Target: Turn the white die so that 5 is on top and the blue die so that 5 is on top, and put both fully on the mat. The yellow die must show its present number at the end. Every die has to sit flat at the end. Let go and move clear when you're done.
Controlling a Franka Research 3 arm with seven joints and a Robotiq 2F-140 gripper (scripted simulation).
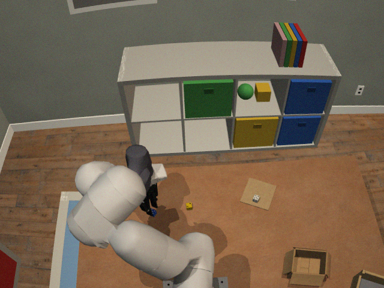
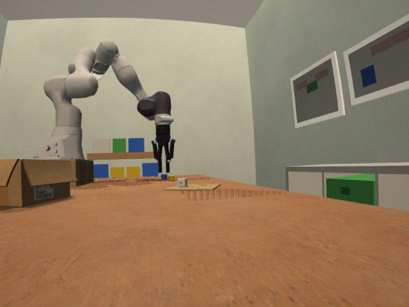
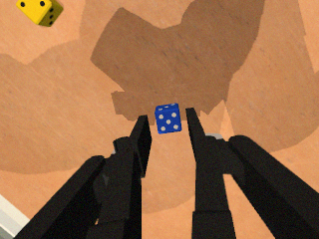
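My gripper is now 50 mm above the blue die. From my hand the other things lie so: tan mat (480 mm to the right, 90 mm ahead, 60 mm below); yellow die (160 mm to the right, 50 mm below, 30 mm ahead); white die (460 mm to the right, 60 mm ahead, 50 mm below).
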